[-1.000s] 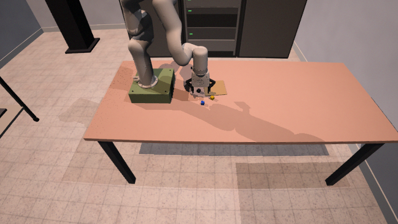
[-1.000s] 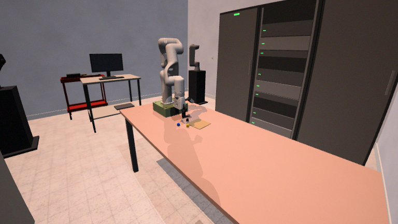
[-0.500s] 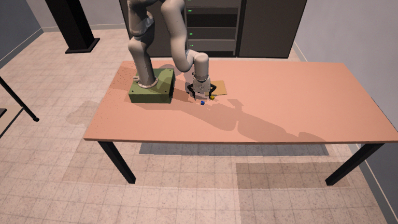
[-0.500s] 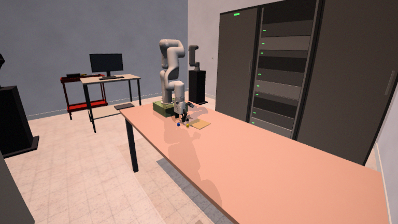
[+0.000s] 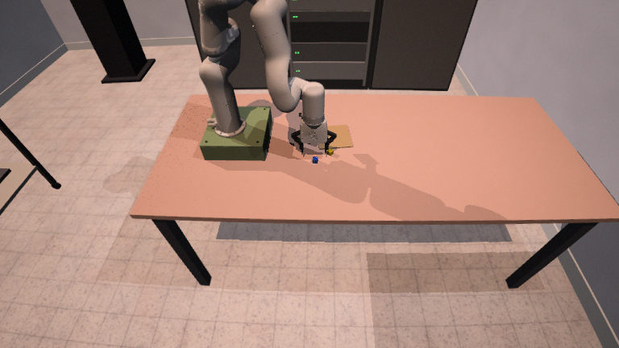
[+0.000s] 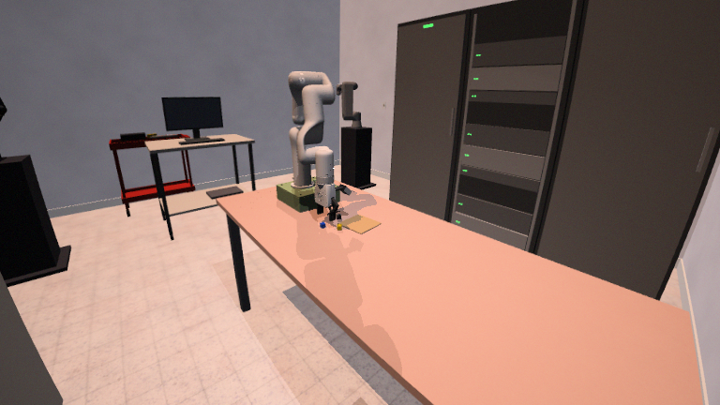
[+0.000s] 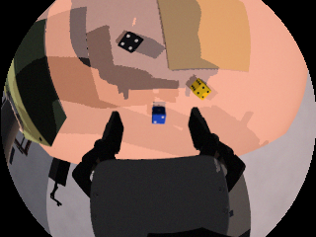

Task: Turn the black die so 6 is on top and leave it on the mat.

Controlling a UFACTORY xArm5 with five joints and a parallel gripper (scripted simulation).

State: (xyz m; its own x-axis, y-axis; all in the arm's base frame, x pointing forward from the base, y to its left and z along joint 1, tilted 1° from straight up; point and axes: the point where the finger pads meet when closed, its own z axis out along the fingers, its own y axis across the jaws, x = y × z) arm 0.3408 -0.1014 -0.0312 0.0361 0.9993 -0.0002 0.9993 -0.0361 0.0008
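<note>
Right now the blue die is 20 mm to the right of my hand and 40 mm below it. Round my hand: yellow die (70 mm ahead, 20 mm to the left, 40 mm below); black die (20 mm behind, 90 mm to the left, 40 mm below); tan mat (90 mm ahead, 120 mm to the left, 50 mm below).
</note>
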